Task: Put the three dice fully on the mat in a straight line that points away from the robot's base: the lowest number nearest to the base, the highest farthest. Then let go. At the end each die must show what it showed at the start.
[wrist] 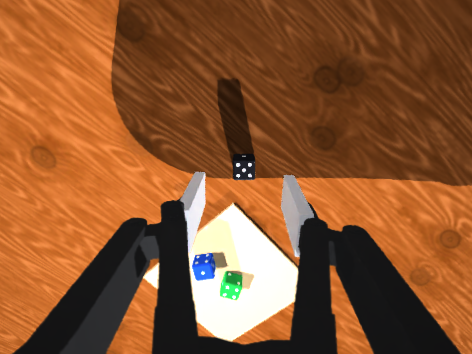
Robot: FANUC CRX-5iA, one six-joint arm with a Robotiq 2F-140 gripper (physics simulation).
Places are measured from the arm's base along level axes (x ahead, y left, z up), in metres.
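Pixels of known places: gripper, fingertip midpoint: [243,189].
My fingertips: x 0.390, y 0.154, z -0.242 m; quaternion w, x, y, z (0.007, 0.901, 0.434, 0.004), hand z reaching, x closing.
Observation:
Ahead of a thing's pixels: the offset from my fingertips to its top centre. Level surfaces: height alone.
A black die @[dx -0.002, dy +0.002, dz -0.038 m] [244,168] lies on the wood table beyond the mat's far corner, its large face showing five pips. A blue die @[dx +0.062, dy -0.098, dz -0.034 m] [203,267] and a green die @[dx +0.099, dy -0.090, dz -0.034 m] [231,286] stand close together but apart on the pale mat @[dx +0.101, dy -0.095, dz -0.054 m] [265,275]. The blue die shows a one-pip face and a narrower face with several pips; the green die's bright face shows four, its darker side two. My gripper [243,189] is open and empty above the table. The black die appears between the fingertip lines, below them. The fingers hide the mat's left and right parts.
The wood table @[dz -0.058 m] [390,215] surrounds the mat. A broad dark shadow covers the upper part of the view, with its edge by the black die. A darker narrow shadow stretches up from that die.

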